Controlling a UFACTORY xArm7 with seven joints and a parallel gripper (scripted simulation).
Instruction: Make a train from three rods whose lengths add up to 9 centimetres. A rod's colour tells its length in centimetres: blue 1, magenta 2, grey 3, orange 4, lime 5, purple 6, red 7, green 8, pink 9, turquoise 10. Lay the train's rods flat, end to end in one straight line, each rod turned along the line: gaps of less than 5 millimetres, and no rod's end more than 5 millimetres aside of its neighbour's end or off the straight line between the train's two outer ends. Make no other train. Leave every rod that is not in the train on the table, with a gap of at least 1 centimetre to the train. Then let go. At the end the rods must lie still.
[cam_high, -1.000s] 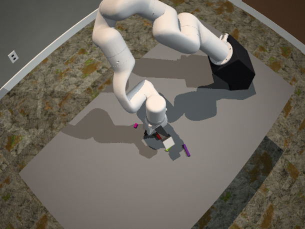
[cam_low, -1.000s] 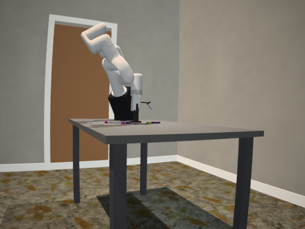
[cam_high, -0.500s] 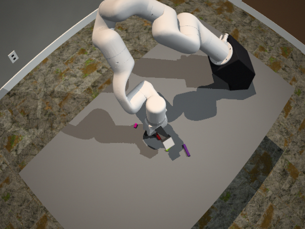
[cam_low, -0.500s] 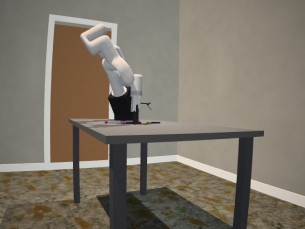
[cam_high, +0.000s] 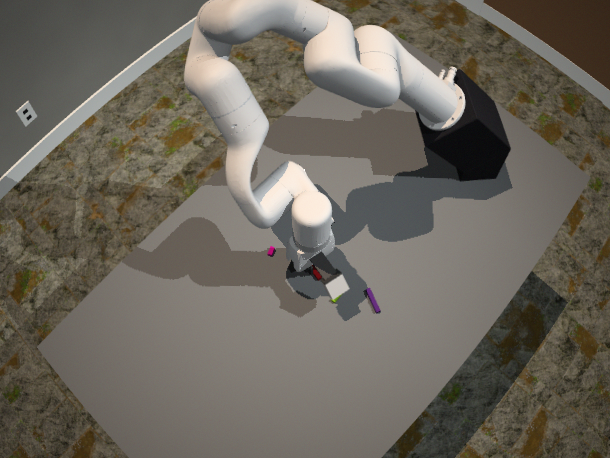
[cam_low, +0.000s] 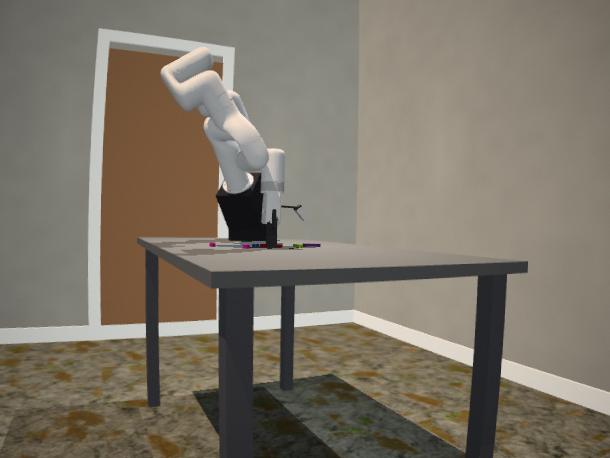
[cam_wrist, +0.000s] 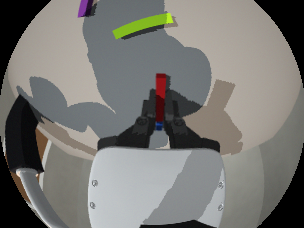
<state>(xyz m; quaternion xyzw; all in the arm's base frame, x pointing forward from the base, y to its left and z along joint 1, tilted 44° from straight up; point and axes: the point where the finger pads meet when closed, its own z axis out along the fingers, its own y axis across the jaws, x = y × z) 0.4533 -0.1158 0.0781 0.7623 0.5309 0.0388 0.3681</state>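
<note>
My gripper is now 2 cm above the red rod. The rest, counted from my hand: lime rod: 3 cm ahead, 9 cm to the left, 2 cm below; purple rod: 1 cm ahead, 16 cm to the left, 2 cm below; blue rod: 3 cm behind, 5 cm to the right, 2 cm below.
</note>
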